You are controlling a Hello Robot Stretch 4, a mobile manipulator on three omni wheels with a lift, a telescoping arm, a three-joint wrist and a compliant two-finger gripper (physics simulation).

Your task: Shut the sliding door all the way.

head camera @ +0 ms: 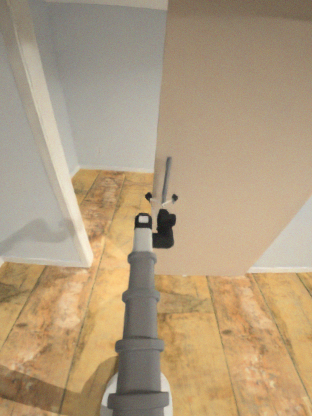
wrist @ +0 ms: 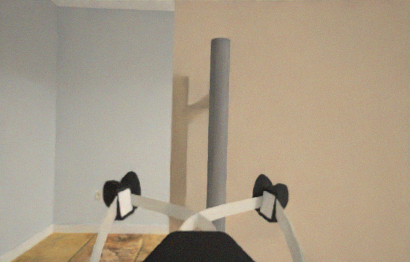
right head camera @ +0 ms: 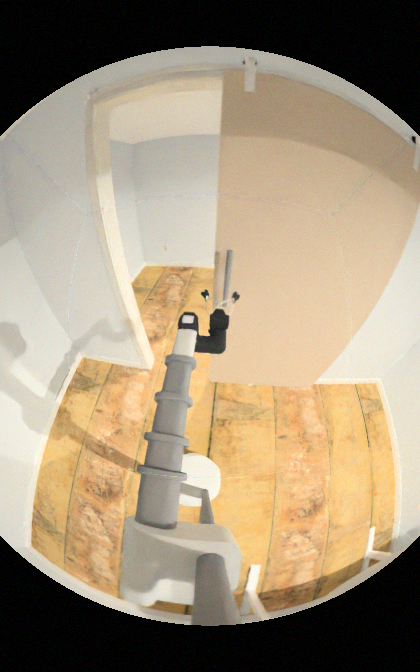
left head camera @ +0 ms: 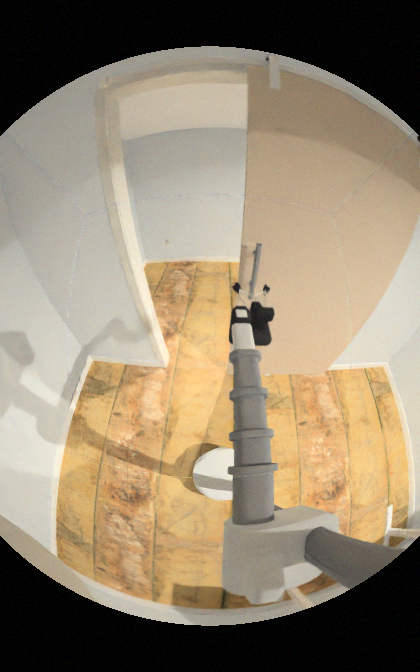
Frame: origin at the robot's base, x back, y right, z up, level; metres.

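Seen in the pictures: gripper, between the fingertips: (head camera: 161,194) (wrist: 197,188).
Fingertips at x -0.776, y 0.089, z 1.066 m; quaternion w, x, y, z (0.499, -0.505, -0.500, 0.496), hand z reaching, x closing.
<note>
A point is followed by its place in that frame.
The tan sliding door (head camera: 235,125) @[x -0.892, y 0.420, z 1.408 m] (left head camera: 310,200) (right head camera: 280,210) (wrist: 320,125) @[x -0.897, y 0.279, z 1.137 m] stands partly open, with a gap between its left edge and the doorway's left post. A grey vertical bar handle (head camera: 167,175) @[x -0.833, y 0.116, z 1.148 m] (left head camera: 256,262) (right head camera: 228,275) (wrist: 219,120) @[x -0.832, y 0.116, z 1.137 m] is near the door's left edge. My gripper (head camera: 161,197) @[x -0.776, y 0.089, z 1.066 m] (left head camera: 251,288) (right head camera: 220,296) (wrist: 197,188) @[x -0.776, y 0.089, z 1.066 m] is open and points at the door. In the wrist view the handle stands between the two spread fingertips, nearer the right one. The handle's lower end is hidden behind the gripper. Contact with the handle cannot be made out.
The white door post (head camera: 47,135) @[x -0.988, y -0.536, z 1.276 m] (left head camera: 125,215) (right head camera: 107,215) bounds the opening on the left. A blue-grey wall (head camera: 110,90) @[x -3.228, y -0.621, z 1.416 m] (wrist: 112,115) @[x -3.233, y -0.809, z 1.252 m] shows through the gap. The telescoping arm (head camera: 140,320) @[x -0.185, y -0.001, z 1.179 m] (left head camera: 251,415) (right head camera: 167,415) extends forward over the wooden floor. White legs of some furniture (right head camera: 251,587) show behind the robot.
</note>
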